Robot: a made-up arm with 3 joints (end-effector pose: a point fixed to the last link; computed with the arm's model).
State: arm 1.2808 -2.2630 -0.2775
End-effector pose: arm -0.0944 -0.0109 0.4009 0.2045 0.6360 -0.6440 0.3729
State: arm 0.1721 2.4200 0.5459
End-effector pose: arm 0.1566 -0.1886 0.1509 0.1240 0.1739 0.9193 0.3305
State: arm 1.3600 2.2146 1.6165
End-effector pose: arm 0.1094 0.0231 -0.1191 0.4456 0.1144 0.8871 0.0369
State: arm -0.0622 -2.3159 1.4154
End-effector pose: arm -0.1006 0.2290 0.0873 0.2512 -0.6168 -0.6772 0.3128
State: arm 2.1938 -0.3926 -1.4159
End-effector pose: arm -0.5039 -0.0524 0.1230 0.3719 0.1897 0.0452 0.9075
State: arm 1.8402 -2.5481 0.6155
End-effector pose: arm -0.0340 -0.0640 0.3766 0.2754 0.5497 -0.7825 0.0983
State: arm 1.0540 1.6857 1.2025
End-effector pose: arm 0.0061 -0.1582 -0.2098 0.6012 0.0554 0.7445 0.2849
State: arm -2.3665 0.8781 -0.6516
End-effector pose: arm -0.3326 0.3587 0.3980 -0.9034 0.3214 0.2782 0.0559
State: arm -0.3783 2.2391 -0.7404
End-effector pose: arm 0.0646 -0.2542 0.3667 -0.2314 -0.1620 0.8852 0.3696
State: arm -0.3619 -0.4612 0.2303
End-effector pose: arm -0.5596 -0.0922 0.2500 -0.0640 -0.0667 -0.2186 0.9714
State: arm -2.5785 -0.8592 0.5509
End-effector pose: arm -0.5425 -0.0076 0.1498 -0.7717 -0.4165 -0.0025 0.4806
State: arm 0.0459 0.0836 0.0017
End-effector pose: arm -0.5063 -0.2888 0.2167 0.0238 -0.0009 0.0418 0.9988
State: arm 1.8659 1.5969 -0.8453
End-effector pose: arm -0.1176 0.0395 -0.2653 0.3408 -0.6998 0.1530 0.6089
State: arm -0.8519 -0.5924 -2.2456
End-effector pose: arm -0.4552 0.0560 0.1074 -0.9562 0.1873 -0.2238 0.0211
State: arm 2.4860 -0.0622 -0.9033
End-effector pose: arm -0.5236 0.0717 0.0035 0.7110 0.0309 0.0038 0.7025
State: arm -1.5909 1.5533 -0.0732
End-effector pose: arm -0.0609 0.0736 0.6011 -0.5273 0.4823 0.5086 0.4803
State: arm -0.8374 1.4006 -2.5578
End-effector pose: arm -0.2709 -0.3050 0.4639 0.7585 0.4885 -0.4204 0.0967
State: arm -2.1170 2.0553 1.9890
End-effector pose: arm 0.0513 0.0888 0.5132 -0.0331 0.7585 -0.3970 0.5158
